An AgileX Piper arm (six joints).
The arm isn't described. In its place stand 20 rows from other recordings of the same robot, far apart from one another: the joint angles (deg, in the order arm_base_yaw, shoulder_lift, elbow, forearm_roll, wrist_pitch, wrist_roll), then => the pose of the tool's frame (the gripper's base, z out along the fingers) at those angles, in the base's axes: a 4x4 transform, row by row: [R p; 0 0 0 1], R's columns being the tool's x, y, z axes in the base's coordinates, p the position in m.
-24.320, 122.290, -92.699, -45.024, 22.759, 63.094 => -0.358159 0.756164 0.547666 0.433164; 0.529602 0.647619 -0.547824 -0.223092; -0.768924 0.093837 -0.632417 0.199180; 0 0 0 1
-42.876, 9.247, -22.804, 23.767, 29.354, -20.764 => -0.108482 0.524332 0.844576 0.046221; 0.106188 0.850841 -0.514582 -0.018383; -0.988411 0.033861 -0.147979 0.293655; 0 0 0 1
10.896, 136.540, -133.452, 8.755, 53.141, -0.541 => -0.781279 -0.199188 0.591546 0.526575; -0.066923 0.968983 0.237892 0.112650; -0.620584 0.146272 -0.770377 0.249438; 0 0 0 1
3.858, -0.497, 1.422, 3.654, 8.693, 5.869 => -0.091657 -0.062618 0.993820 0.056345; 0.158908 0.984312 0.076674 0.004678; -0.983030 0.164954 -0.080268 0.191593; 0 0 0 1
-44.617, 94.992, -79.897, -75.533, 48.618, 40.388 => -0.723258 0.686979 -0.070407 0.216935; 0.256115 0.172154 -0.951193 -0.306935; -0.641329 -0.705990 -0.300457 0.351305; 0 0 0 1
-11.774, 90.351, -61.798, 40.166, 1.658, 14.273 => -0.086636 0.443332 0.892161 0.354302; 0.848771 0.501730 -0.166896 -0.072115; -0.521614 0.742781 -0.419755 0.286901; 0 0 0 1
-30.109, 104.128, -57.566, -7.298, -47.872, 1.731 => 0.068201 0.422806 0.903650 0.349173; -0.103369 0.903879 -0.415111 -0.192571; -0.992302 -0.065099 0.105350 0.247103; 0 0 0 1
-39.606, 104.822, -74.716, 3.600, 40.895, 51.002 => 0.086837 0.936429 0.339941 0.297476; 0.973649 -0.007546 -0.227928 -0.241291; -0.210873 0.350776 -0.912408 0.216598; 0 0 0 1
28.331, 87.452, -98.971, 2.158, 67.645, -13.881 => -0.555931 -0.635583 0.535701 0.277764; -0.556289 0.763352 0.328384 0.153355; -0.617644 -0.115446 -0.777939 0.428406; 0 0 0 1
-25.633, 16.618, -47.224, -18.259, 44.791, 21.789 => -0.026883 0.630277 0.775905 0.008865; 0.174873 0.767181 -0.617132 -0.026533; -0.984224 0.119095 -0.130843 0.392711; 0 0 0 1
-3.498, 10.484, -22.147, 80.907, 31.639, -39.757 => -0.142056 -0.473174 0.869440 0.042449; 0.554908 0.689285 0.465793 0.044629; -0.819693 0.548629 0.164651 0.320288; 0 0 0 1
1.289, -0.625, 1.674, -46.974, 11.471, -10.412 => -0.140287 0.009771 0.990063 0.055940; -0.831325 0.541973 -0.123143 -0.011975; -0.537790 -0.840339 -0.067909 0.191548; 0 0 0 1
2.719, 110.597, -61.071, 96.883, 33.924, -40.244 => -0.732959 0.298180 0.611440 0.384939; 0.672216 0.455392 0.583733 0.068758; -0.104388 0.838872 -0.534225 0.164978; 0 0 0 1
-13.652, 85.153, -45.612, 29.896, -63.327, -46.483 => 0.033648 0.731464 0.681049 0.288997; -0.496582 0.603605 -0.623753 -0.111902; -0.867337 -0.317208 0.383542 0.318478; 0 0 0 1
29.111, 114.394, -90.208, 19.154, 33.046, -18.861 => -0.649491 -0.607953 0.456678 0.387401; -0.413301 0.786396 0.459090 0.234358; -0.638235 0.109429 -0.762025 0.233240; 0 0 0 1
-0.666, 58.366, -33.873, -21.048, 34.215, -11.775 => -0.752141 -0.268142 0.601983 0.183243; -0.472486 0.856208 -0.208961 -0.020509; -0.459391 -0.441597 -0.770683 0.250599; 0 0 0 1
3.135, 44.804, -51.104, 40.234, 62.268, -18.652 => -0.717152 -0.419475 0.556538 0.118971; 0.001407 0.797697 0.603056 0.058620; -0.696916 0.433266 -0.571480 0.368075; 0 0 0 1
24.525, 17.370, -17.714, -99.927, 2.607, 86.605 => 0.175580 -0.342872 0.922827 0.074534; -0.173099 0.912033 0.371796 0.029525; -0.969128 -0.225020 0.100784 0.298562; 0 0 0 1
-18.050, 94.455, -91.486, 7.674, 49.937, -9.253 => -0.718947 0.189443 0.668750 0.355839; 0.155912 0.981577 -0.110445 -0.106181; -0.677353 0.024862 -0.735238 0.365484; 0 0 0 1
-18.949, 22.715, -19.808, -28.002, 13.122, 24.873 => -0.175079 0.415038 0.892799 0.085213; 0.014158 0.907773 -0.419223 -0.039512; -0.984453 -0.060757 -0.164808 0.283784; 0 0 0 1
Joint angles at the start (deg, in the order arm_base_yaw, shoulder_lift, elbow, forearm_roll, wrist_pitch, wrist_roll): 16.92, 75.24, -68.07, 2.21, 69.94, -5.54
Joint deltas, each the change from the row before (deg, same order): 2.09, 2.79, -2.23, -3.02, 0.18, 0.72; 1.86, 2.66, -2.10, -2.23, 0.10, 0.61; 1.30, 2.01, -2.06, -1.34, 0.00, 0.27; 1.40, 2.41, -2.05, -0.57, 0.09, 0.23; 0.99, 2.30, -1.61, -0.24, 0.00, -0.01; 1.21, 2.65, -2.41, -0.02, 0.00, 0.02; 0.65, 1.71, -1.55, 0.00, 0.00, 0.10; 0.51, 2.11, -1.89, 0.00, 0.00, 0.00; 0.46, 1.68, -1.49, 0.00, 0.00, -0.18; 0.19, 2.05, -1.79, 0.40, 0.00, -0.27
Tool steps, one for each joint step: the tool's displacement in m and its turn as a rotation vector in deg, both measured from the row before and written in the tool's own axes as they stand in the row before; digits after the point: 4 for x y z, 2 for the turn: -0.0119, 0.0037, 0.0055, 2.13, 0.96, -2.30; -0.0116, 0.0045, 0.0055, 1.50, 0.72, -1.94; -0.0102, 0.0036, 0.0022, 0.90, -0.07, -1.42; -0.0110, 0.0056, 0.0048, 0.11, 0.34, -1.33; -0.0094, 0.0045, 0.0064, -0.10, 0.59, -1.10; -0.0123, 0.0060, 0.0054, -0.31, 0.11, -1.17; -0.0078, 0.0033, 0.0038, -0.18, 0.09, -0.54; -0.0092, 0.0026, 0.0052, -0.15, 0.16, -0.51; -0.0072, 0.0025, 0.0044, -0.13, 0.14, -0.64; -0.0084, 0.0015, 0.0059, -0.45, 0.21, -0.34
